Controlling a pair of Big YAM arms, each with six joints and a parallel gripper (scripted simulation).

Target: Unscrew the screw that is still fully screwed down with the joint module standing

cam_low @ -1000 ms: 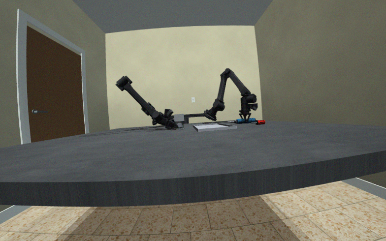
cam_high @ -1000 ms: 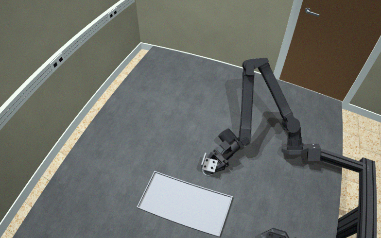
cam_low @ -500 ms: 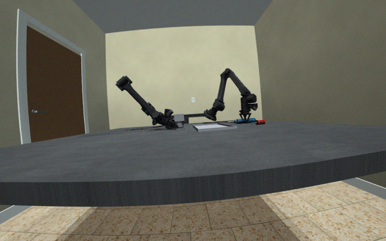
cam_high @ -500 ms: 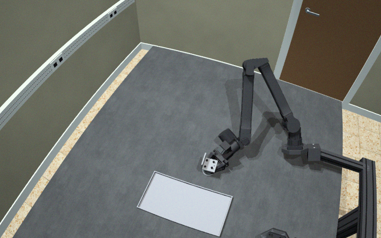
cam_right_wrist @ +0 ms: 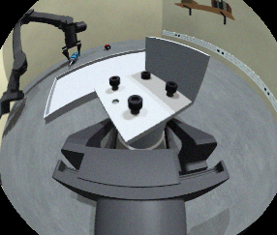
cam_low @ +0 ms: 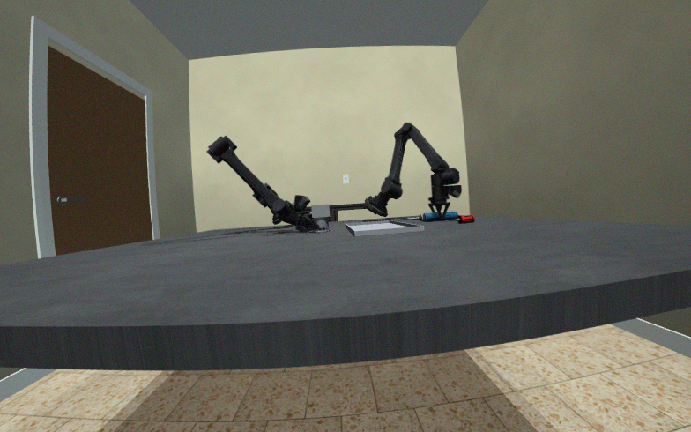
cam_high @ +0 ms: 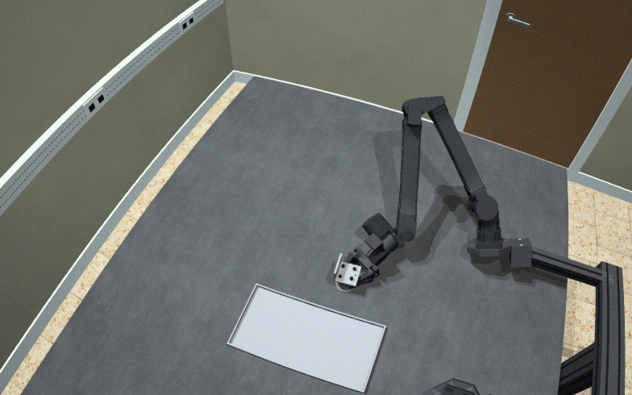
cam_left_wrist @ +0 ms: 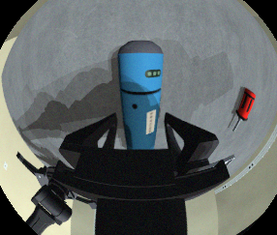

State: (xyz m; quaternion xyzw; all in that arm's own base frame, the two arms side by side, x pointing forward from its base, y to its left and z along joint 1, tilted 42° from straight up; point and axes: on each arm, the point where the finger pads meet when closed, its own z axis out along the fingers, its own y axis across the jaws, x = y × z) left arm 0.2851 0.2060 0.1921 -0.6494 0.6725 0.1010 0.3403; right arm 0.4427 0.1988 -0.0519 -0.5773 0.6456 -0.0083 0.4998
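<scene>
The grey bracket lies 50 mm above my right hand. Also, from my right hand: flat white tray 220 mm to the left, 40 mm ahead, 20 mm below; then red-handled screwdriver 550 mm to the left, 100 mm ahead, 10 mm below.
</scene>
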